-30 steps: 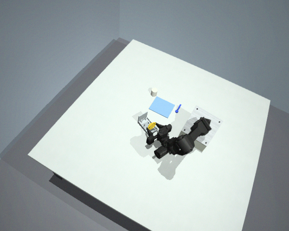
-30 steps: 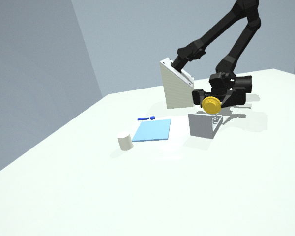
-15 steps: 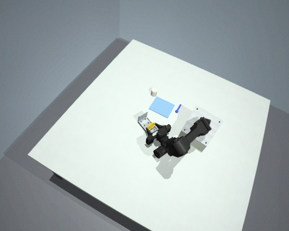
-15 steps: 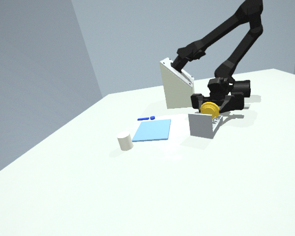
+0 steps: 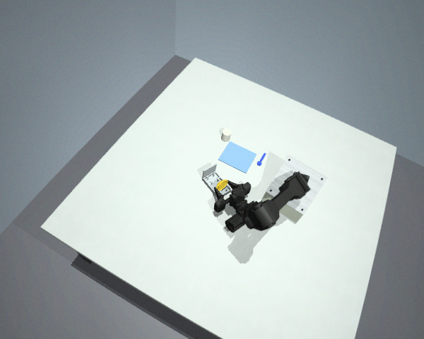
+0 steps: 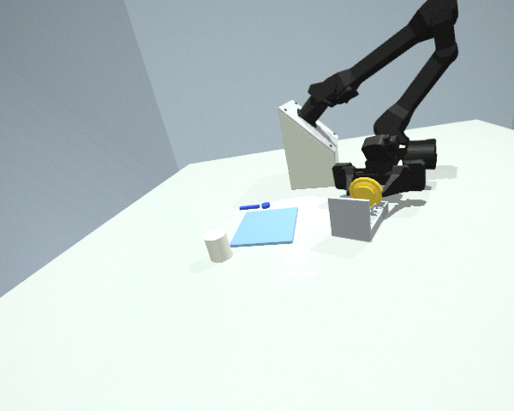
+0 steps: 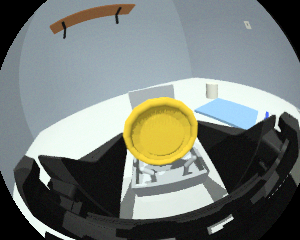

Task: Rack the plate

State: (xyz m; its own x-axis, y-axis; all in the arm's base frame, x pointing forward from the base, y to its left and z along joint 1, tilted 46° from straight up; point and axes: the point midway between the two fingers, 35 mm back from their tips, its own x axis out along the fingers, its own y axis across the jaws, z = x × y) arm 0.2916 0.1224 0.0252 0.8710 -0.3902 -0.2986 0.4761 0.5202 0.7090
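Right now the yellow plate is 10 mm behind my gripper tip. Round my gripper tip: small blue spoon: 120 mm behind, 240 mm to the right, 50 mm below; then grey dish rack: 20 mm ahead, 10 mm to the right, 30 mm below; then white cup: 90 mm ahead, 290 mm to the right, 30 mm below.
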